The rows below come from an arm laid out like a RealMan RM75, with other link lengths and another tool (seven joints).
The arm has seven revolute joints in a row. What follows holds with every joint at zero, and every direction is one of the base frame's.
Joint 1 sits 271.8 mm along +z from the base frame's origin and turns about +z.
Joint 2 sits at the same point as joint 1 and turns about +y.
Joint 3 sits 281.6 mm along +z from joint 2 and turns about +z.
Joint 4 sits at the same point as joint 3 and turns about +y.
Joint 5 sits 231 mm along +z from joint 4 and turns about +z.
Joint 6 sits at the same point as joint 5 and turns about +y.
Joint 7 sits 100.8 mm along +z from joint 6 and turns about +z.
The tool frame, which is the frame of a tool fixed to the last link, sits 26 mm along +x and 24 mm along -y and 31 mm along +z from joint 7; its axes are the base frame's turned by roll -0.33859, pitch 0 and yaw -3.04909 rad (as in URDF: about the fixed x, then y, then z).
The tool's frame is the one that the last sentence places.
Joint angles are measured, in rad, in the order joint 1, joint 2, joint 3, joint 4, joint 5, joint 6, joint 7. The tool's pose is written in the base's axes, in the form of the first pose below.
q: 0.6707, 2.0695, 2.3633, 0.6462, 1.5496, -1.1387, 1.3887
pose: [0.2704 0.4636 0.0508 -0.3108 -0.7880 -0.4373 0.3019]
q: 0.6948, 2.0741, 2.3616, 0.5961, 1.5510, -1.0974, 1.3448
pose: [0.2704 0.4675 0.0392 -0.3105 -0.7887 -0.4437 0.2909]
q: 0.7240, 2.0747, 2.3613, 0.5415, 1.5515, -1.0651, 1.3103
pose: [0.2686 0.4713 0.0278 -0.3114 -0.7915 -0.4444 0.2811]
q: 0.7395, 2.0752, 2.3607, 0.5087, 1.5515, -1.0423, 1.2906
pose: [0.2687 0.4728 0.0209 -0.3134 -0.7927 -0.4458 0.2734]
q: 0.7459, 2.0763, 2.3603, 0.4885, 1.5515, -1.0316, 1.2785
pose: [0.2698 0.4725 0.0160 -0.3155 -0.7937 -0.4455 0.2686]
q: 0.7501, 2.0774, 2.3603, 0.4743, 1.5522, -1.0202, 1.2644
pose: [0.2710 0.4724 0.0128 -0.3153 -0.7940 -0.4476 0.2642]
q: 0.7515, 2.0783, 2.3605, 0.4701, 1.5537, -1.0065, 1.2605
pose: [0.2723 0.4729 0.0122 -0.3173 -0.7919 -0.4518 0.2609]
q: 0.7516, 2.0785, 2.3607, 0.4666, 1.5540, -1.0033, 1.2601
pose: [0.2731 0.4726 0.0114 -0.3191 -0.7914 -0.4521 0.2598]
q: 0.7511, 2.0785, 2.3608, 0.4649, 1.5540, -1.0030, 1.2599
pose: [0.2736 0.4722 0.0110 -0.3200 -0.7913 -0.4519 0.2594]
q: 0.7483, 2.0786, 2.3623, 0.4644, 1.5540, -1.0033, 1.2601
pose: [0.2751 0.4714 0.0110 -0.3217 -0.7904 -0.4523 0.2591]
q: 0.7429, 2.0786, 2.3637, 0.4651, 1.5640, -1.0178, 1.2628
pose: [0.2753 0.4696 0.0113 -0.3249 -0.7890 -0.4484 0.2661]
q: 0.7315, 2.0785, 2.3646, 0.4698, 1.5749, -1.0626, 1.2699
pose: [0.2742 0.4650 0.0113 -0.3262 -0.7912 -0.4346 0.2805]
